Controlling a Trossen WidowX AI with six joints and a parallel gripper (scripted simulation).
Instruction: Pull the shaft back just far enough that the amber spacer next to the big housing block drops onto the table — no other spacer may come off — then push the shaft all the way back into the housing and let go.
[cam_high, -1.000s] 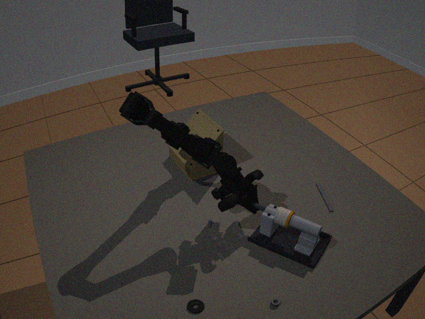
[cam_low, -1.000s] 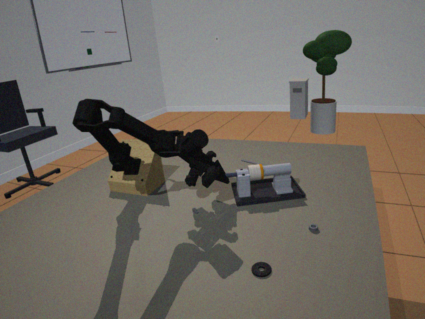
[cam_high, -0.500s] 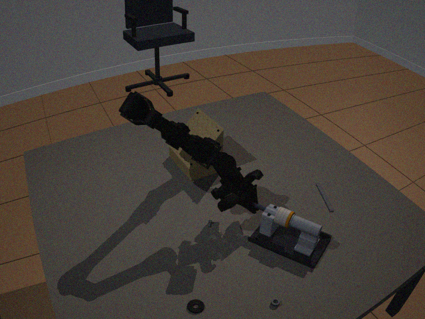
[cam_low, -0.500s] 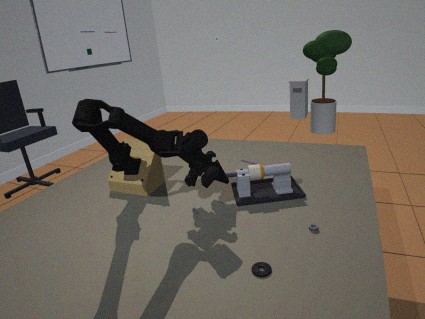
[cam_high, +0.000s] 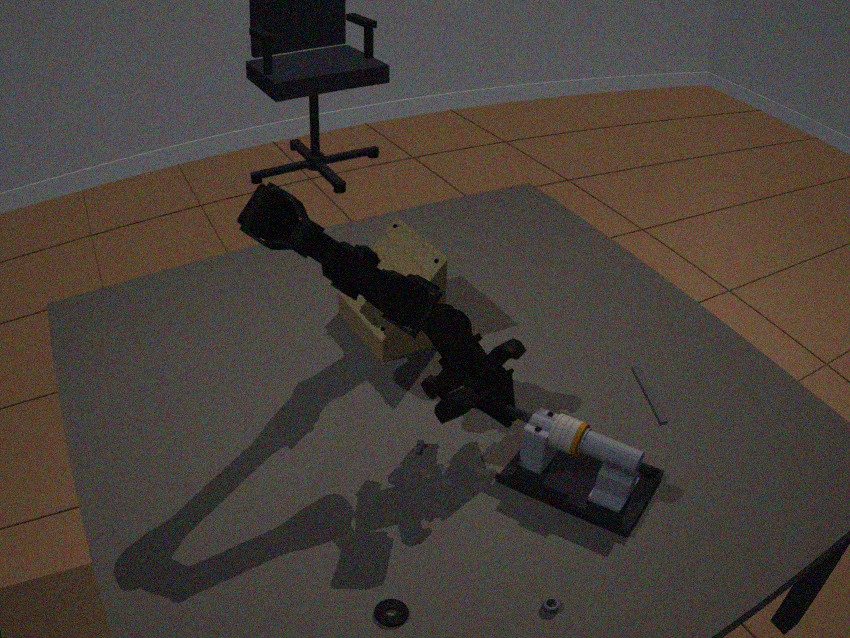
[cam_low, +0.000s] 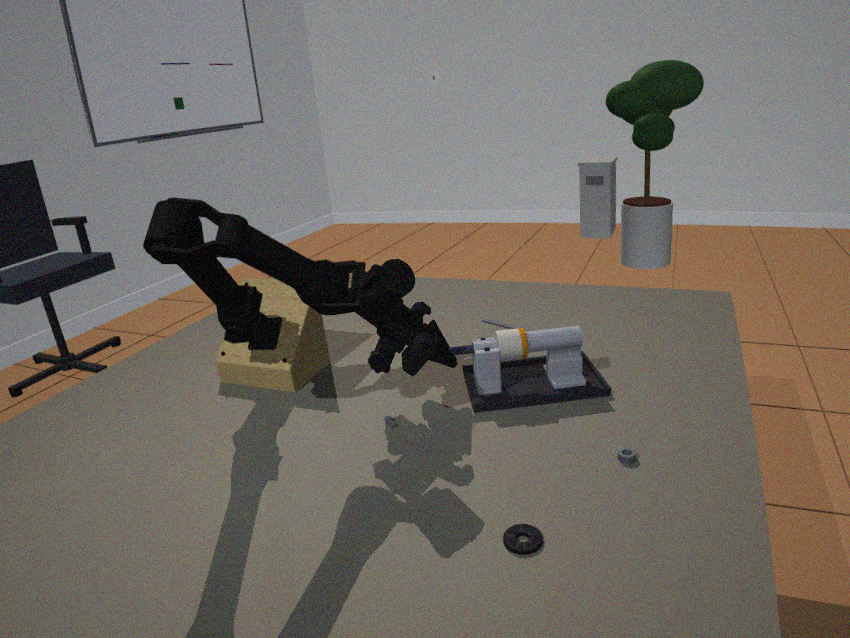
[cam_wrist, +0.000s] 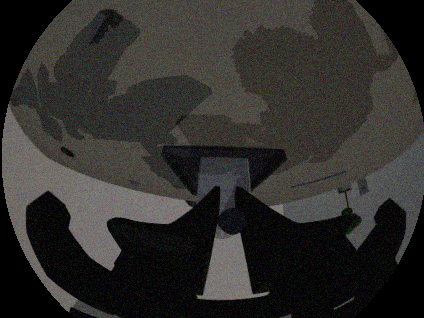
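Right now the shaft is 50 mm ahead of my gripper tip, 20 mm to the left of it and 20 mm above it. Round my gripper tip: amber spacer (110 mm ahead, 40 mm to the left, 20 mm above); then cream spacer (90 mm ahead, 40 mm to the left, 20 mm above); then thin dark rod (40 mm ahead, 300 mm to the left, 50 mm below).
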